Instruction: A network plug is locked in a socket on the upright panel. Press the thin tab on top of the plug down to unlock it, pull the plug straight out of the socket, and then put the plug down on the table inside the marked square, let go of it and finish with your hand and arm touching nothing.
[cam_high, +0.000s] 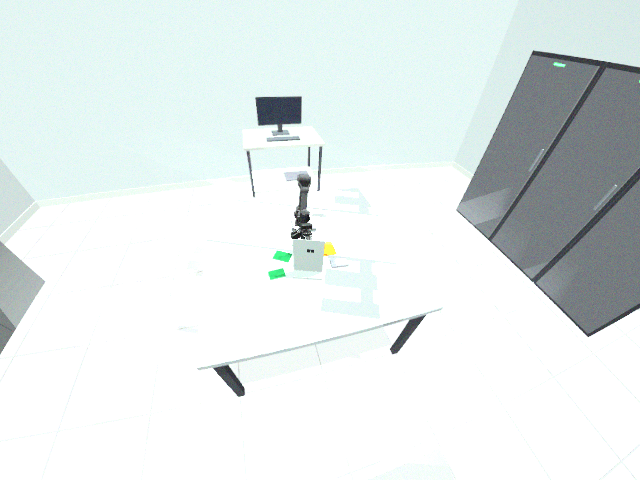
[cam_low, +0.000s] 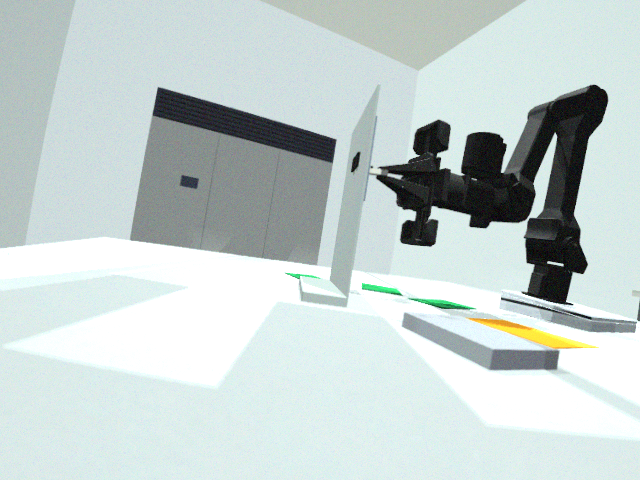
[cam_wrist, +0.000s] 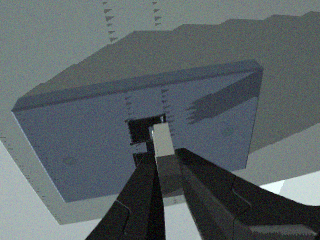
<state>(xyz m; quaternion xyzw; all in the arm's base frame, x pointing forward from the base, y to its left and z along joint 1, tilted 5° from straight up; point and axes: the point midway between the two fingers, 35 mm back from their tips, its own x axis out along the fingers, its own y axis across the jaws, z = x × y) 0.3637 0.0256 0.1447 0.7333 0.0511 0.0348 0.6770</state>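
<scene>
Right now the orange marked square is 180 mm below my gripper tip, 160 mm behind it and 120 mm to the left of it. Round my gripper tip: flat grey slab 190 mm to the left, 180 mm below, 30 mm behind; then upright grey panel 60 mm below, 40 mm ahead; then network plug right at my gripper tip.
</scene>
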